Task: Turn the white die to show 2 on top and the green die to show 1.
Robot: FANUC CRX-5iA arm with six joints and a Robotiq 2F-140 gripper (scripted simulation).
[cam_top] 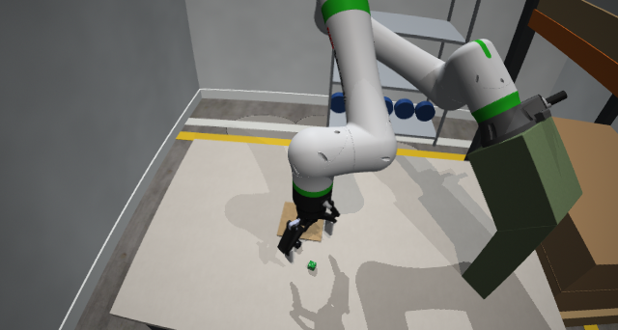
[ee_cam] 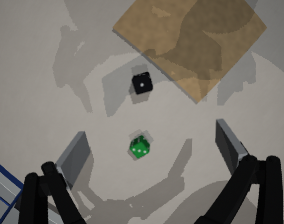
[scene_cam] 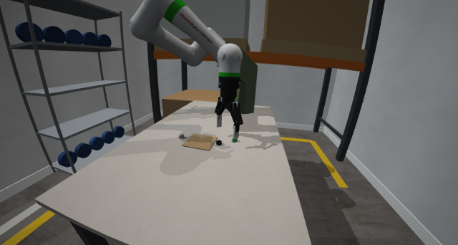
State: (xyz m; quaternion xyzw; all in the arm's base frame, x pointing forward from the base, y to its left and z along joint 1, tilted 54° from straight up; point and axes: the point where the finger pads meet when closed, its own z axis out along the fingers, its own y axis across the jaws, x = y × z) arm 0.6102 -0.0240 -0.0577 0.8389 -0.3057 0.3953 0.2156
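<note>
The green die is 50 mm below my hand, 40 mm to the left of it and 10 mm behind it. From my hand the other things lie so: mat 130 mm to the right, 60 mm below, 10 mm ahead; black die 50 mm below, 40 mm to the right, 30 mm ahead; white die 240 mm to the right, 50 mm below, 10 mm behind.
</note>
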